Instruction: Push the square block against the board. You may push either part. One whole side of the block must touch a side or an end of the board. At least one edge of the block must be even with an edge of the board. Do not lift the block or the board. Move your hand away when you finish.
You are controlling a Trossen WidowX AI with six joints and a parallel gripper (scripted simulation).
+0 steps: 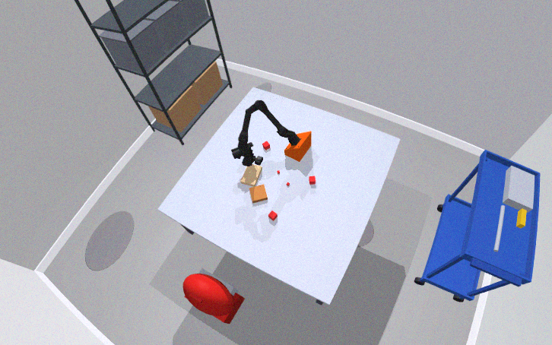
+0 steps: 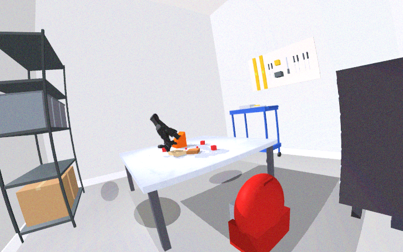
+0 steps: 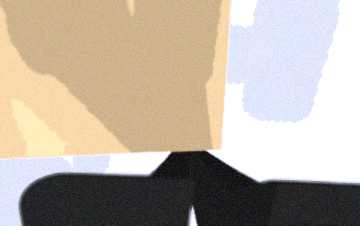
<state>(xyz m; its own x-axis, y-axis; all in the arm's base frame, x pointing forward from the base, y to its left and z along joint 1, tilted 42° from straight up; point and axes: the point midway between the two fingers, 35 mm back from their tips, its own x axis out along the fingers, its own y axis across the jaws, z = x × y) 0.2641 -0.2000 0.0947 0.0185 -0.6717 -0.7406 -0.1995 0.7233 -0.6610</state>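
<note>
The tan board lies 7 cm ahead of my gripper tip, 6 cm to the left of it and 1 cm above it. Round my gripper tip: square block (16 cm ahead, 19 cm to the left, 1 cm above).
</note>
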